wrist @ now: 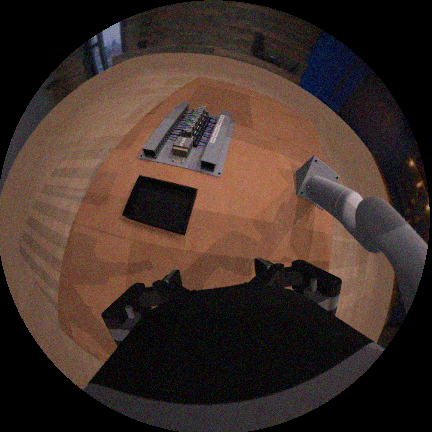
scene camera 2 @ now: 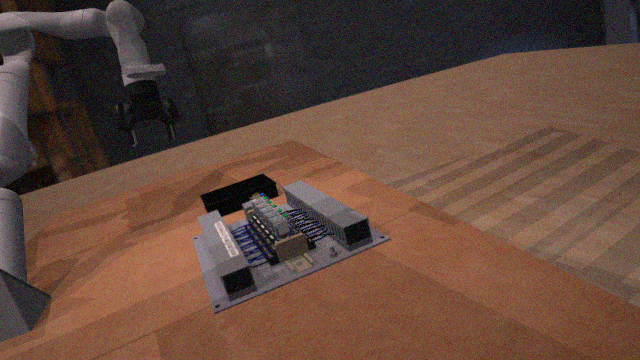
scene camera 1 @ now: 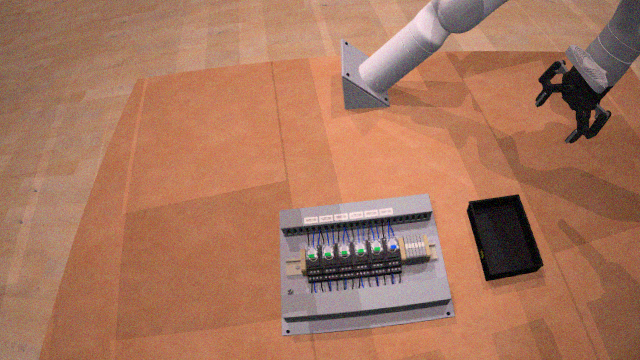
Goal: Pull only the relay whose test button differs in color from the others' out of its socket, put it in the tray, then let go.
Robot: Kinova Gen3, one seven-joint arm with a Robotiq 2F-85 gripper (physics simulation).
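Places are measured from the arm's base along level axes (x back, y right, z up), in centimetres.
Pixels of known places: gripper, fingertip midpoint: (wrist: 217,273) (scene camera 2: 154,143) (scene camera 1: 552,122); arm's base at its link origin: (wrist: 315,187) (scene camera 1: 372,78).
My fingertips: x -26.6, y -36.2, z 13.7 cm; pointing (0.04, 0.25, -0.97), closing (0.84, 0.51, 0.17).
Observation:
Ahead of a thing's pixels: the offset from my fingertips to its top centre.
The relay with the blue test button {dy +31.2, dx -20.3, dz -11.1 cm} (scene camera 1: 393,247) (scene camera 2: 261,195) sits in its socket at the right end of the relay row in scene camera 1, next to the terminal blocks. The other relays, such as the leftmost relay {dy +45.7, dx -22.7, dz -11.1 cm} (scene camera 1: 312,253), have green buttons and sit in their sockets. The black tray {dy +8.5, dx -16.0, dz -14.6 cm} (scene camera 1: 537,265) (scene camera 2: 239,193) (wrist: 159,205) lies on the table beside the panel. My gripper (scene camera 1: 554,122) (scene camera 2: 154,141) (wrist: 217,273) is open and empty. It hangs high above the table, well apart from the panel and tray. Wires partly hide the socket sides.
The grey panel {dy +36.9, dx -21.2, dz -17.0 cm} (scene camera 1: 367,325) (scene camera 2: 207,287) (wrist: 185,166) carries a raised duct {dy +38.4, dx -12.3, dz -13.8 cm} (scene camera 1: 357,207) behind the relays and another duct {dy +35.4, dx -30.2, dz -13.8 cm} (scene camera 1: 367,310) in front. The terminal blocks {dy +27.0, dx -19.6, dz -13.4 cm} (scene camera 1: 416,248) (wrist: 181,146) stand beside the blue-button relay. The arm's base bracket (scene camera 1: 360,90) (wrist: 317,172) stands behind the panel.

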